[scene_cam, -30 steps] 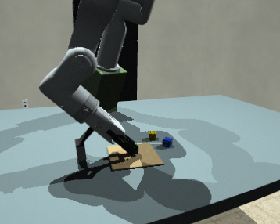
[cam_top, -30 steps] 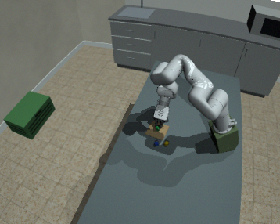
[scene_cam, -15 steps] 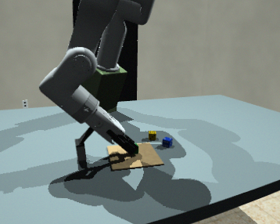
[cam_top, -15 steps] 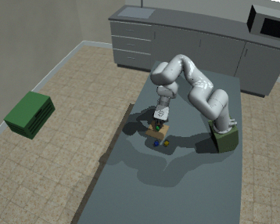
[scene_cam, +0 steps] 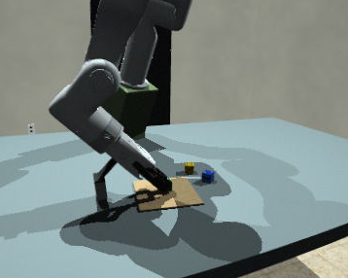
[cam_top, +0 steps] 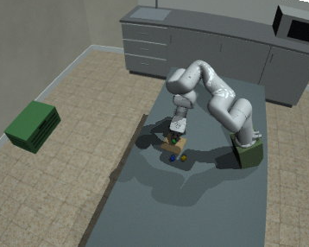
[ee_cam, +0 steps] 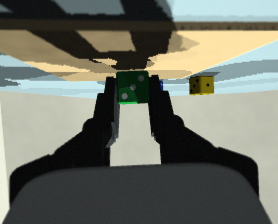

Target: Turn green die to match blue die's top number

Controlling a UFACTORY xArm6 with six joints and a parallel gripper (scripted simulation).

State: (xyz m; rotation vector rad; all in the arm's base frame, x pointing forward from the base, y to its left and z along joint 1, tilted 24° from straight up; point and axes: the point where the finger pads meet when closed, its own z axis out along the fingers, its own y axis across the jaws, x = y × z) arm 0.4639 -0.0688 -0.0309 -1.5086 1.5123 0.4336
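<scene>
Now: the green die 20 mm to the left of my hand and 20 mm below it. Round my hand: yellow die 130 mm to the left, 80 mm behind, 20 mm below; tan mat 30 mm below, 20 mm to the left; blue die 140 mm to the left, 20 mm below, 10 mm behind.
</scene>
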